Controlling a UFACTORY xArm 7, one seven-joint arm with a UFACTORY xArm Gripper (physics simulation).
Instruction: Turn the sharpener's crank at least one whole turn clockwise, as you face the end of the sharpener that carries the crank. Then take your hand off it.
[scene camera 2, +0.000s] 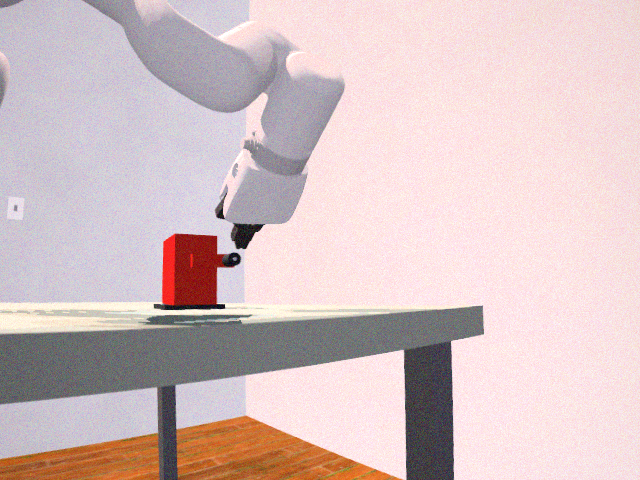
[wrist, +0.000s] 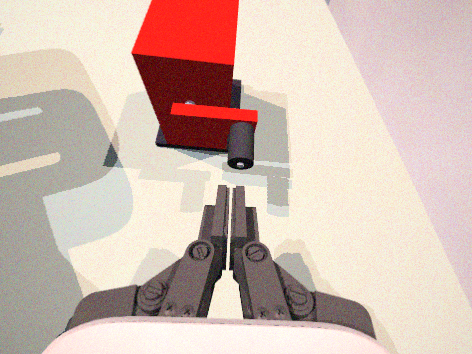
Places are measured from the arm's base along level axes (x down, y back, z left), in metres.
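Pixels of known places: gripper, between the fingertips: (scene camera 2: 238, 242) (wrist: 230, 202).
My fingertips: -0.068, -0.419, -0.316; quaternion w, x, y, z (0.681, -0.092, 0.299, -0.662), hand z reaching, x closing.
Note:
Behind a point stands the place of what it marks, as x, y, z.
The red box-shaped sharpener (scene camera 2: 195, 271) {-0.027, -0.407, -0.209} (wrist: 192, 30) {-0.091, -0.421, -0.178} stands upright on its dark base plate. Its red crank arm (wrist: 215, 114) points sideways to the right, about level, from the end face. The black crank handle (scene camera 2: 231, 259) {-0.044, -0.433, -0.278} (wrist: 241, 145) {-0.056, -0.441, -0.269} sticks out from the arm's outer end, past the sharpener's right side. My gripper (scene camera 2: 241, 246) {-0.068, -0.419, -0.316} (wrist: 230, 202) {-0.068, -0.419, -0.316} is shut and empty. In the scene view its tips are just above and slightly right of the handle. In the wrist view they are a little in front of the handle's end, with a small gap.
The pale table (scene camera 2: 361, 330) {0.053, -0.382, -0.571} (wrist: 345, 225) {0.037, -0.560, -0.346} carries the sharpener, and its right edge runs beyond the sharpener in the wrist view. Shadows of the arm and gripper lie on the table top. A pink wall (scene camera 2: 491, 155) stands behind on the right and a bluish wall (scene camera 2: 103, 180) on the left.

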